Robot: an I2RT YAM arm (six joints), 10 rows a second.
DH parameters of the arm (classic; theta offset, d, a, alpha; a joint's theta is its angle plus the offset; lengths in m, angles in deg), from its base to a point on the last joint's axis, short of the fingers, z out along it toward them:
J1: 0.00 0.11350 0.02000 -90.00
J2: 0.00 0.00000 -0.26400 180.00
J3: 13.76 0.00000 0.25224 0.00
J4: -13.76 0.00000 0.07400 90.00
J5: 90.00 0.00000 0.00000 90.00
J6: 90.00 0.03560 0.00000 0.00
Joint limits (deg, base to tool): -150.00..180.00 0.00..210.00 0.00..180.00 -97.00..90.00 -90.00..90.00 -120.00..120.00
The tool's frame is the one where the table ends.
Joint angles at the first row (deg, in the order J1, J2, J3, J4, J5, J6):
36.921 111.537 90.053 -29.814 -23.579 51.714
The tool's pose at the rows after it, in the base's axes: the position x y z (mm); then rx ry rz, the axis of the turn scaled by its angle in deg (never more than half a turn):
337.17, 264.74, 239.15, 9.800, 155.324, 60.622
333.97, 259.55, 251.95, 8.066, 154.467, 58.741
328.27, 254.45, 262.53, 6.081, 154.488, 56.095
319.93, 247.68, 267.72, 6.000, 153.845, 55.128
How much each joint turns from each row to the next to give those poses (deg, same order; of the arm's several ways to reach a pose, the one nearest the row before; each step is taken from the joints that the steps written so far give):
-0.579 -1.306 -2.602 2.111 1.398 -0.097
-0.219 -1.686 0.700 -2.367 1.161 -1.887
0.001 -1.695 0.463 -3.030 1.311 -2.123
-0.001 -2.567 -2.148 -0.140 0.928 -0.325

